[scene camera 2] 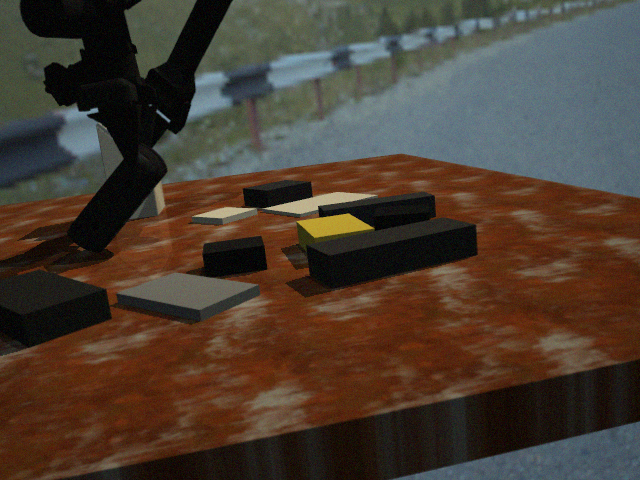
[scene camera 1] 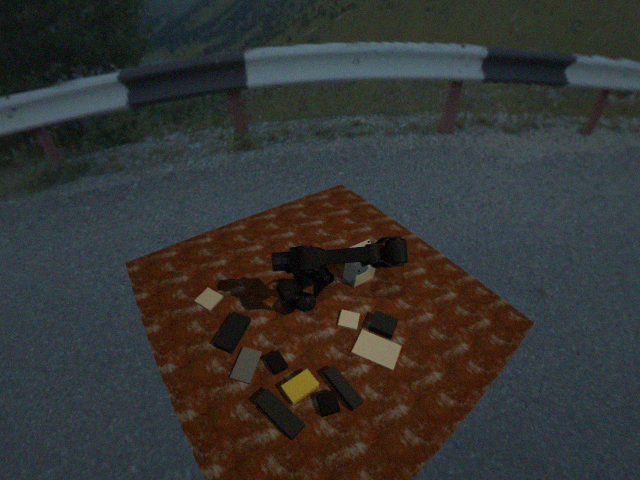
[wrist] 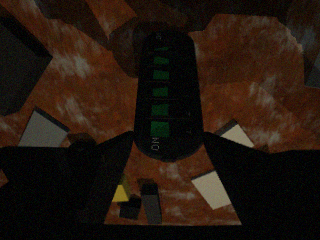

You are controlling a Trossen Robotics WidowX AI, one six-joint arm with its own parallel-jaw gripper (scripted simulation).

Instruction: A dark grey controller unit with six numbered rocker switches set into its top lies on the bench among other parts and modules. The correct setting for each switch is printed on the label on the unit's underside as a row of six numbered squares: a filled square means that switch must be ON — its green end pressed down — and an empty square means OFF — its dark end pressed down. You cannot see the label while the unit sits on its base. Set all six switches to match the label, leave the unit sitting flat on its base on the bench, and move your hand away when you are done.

Scene:
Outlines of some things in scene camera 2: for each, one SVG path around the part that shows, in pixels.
My gripper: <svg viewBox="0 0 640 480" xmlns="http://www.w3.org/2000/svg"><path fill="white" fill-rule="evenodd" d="M45 66L45 80L43 81L45 91L54 97L58 105L68 107L77 103L78 112L87 112L90 109L97 108L98 113L86 116L106 127L128 166L137 165L140 143L151 147L158 105L154 104L160 103L158 90L149 84L145 84L144 78L140 77L135 57L137 49L136 45L132 44L130 35L114 34L97 37L83 43L85 49L80 49L82 60L77 63L70 64L67 68L57 62L52 62Z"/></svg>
A yellow block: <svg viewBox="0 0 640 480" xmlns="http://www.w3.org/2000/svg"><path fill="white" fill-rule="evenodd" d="M375 228L350 214L296 221L299 244L306 252L306 245L372 232L375 231Z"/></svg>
A grey plate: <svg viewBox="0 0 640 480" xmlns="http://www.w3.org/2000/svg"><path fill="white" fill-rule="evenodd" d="M116 293L119 304L196 321L204 321L259 296L260 288L258 284L172 273Z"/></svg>

